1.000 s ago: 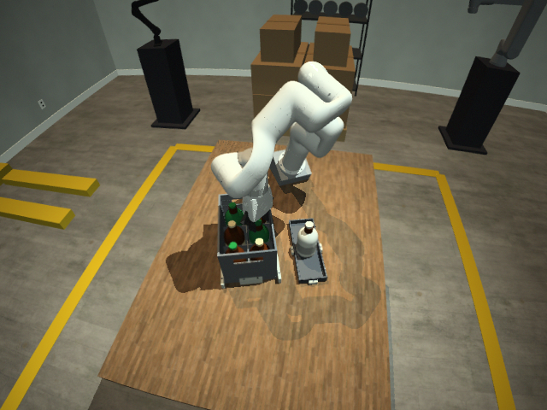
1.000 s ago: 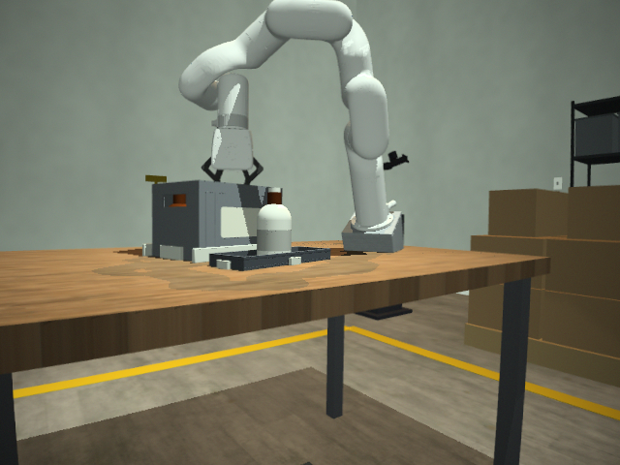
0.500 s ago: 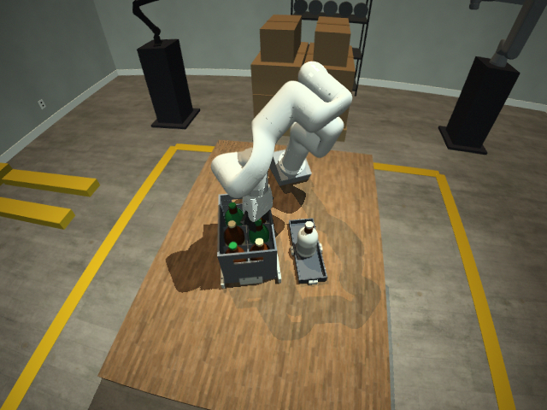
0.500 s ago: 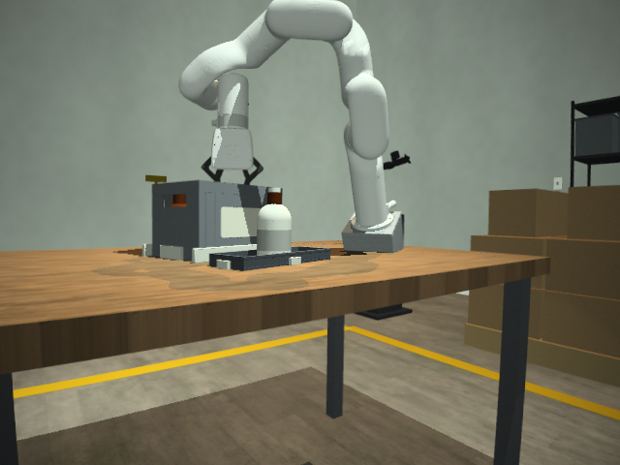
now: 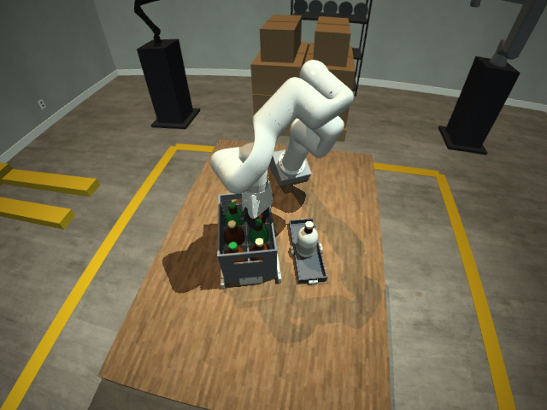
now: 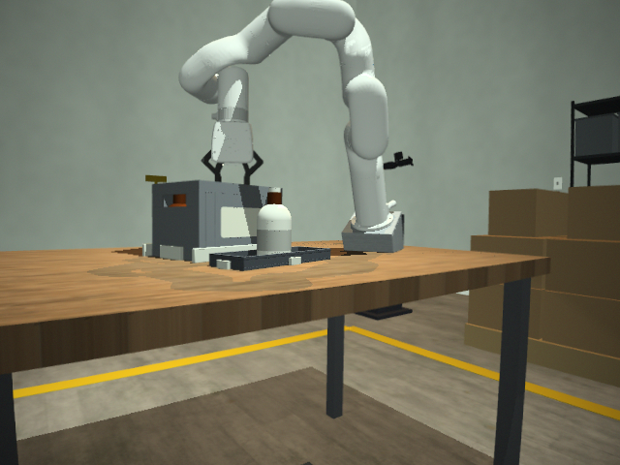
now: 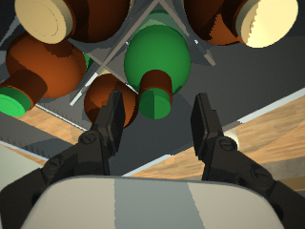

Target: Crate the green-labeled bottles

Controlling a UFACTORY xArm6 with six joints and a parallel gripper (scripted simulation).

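My gripper is now 1 cm short of the grey crate, 4 cm to the left of it and 9 cm above it. Round my hand: tray: 2 cm behind, 17 cm to the left, 16 cm below; then white-labeled bottle: 2 cm behind, 17 cm to the left, 9 cm below.
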